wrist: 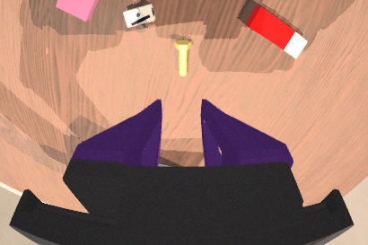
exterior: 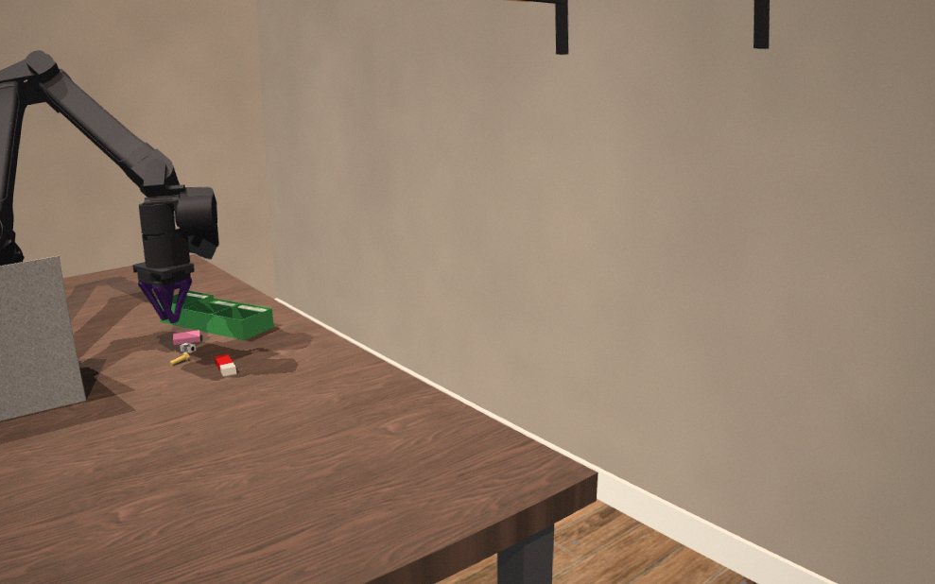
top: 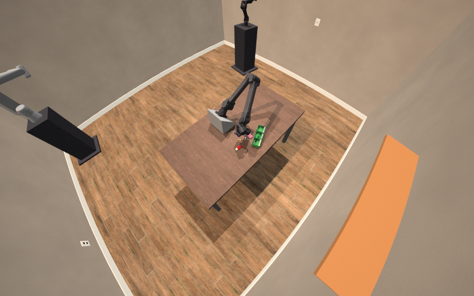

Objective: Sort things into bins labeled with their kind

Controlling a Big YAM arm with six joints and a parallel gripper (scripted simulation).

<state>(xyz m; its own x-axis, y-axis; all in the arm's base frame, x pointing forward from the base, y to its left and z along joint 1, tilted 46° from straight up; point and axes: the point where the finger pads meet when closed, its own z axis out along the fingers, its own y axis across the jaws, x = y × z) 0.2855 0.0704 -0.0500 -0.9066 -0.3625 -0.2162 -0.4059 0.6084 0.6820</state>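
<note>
The brass-coloured bolt is 1 cm ahead of my hand and 8 cm below it. Round my hand: pink pad (4 cm ahead, 12 cm to the left, 8 cm below); then red-and-white block (7 cm ahead, 8 cm to the right, 8 cm below); then white piece (3 cm ahead, 5 cm to the left, 8 cm below).
</note>
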